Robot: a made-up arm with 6 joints.
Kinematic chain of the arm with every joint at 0, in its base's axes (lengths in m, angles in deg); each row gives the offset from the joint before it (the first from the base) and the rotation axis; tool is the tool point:
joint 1: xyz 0 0 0.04 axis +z
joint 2: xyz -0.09 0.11 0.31 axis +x
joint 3: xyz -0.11 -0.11 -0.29 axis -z
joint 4: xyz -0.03 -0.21 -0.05 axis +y
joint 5: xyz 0.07 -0.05 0 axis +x
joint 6: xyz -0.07 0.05 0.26 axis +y
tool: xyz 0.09 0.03 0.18
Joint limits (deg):
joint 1: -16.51..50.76
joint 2: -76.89..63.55
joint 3: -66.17..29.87
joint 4: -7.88..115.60
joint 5: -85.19..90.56
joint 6: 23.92..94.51
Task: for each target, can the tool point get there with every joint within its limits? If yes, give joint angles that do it. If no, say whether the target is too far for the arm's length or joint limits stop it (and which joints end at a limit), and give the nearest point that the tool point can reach.
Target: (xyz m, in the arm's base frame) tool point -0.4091 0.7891 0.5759
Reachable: no: joint limits stop it (at a limit: joint 2, joint 3, joint 6) | nearest point -0.2785 0.5371 0.2857 | short by 0.406 m
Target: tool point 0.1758 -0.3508 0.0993
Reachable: yes | joints 43.53 -50.45 19.93 87.45 -54.55 54.44
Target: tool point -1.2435 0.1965 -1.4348
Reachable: no: too far | nearest point -0.6058 0.0957 -0.4680 | short by 1.163 m
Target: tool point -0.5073 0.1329 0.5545
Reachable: no: joint limits stop it (at a limit: joint 1, joint 2, joint 3, joint 6) | nearest point -0.4097 0.1605 0.3591 | short by 0.220 m
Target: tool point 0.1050 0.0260 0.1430
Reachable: yes | joints 26.29 -17.14 -15.40 44.55 -23.39 29.74
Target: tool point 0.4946 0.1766 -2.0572
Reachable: no: too far | nearest point 0.0581 0.1743 -0.5368 | short by 1.582 m
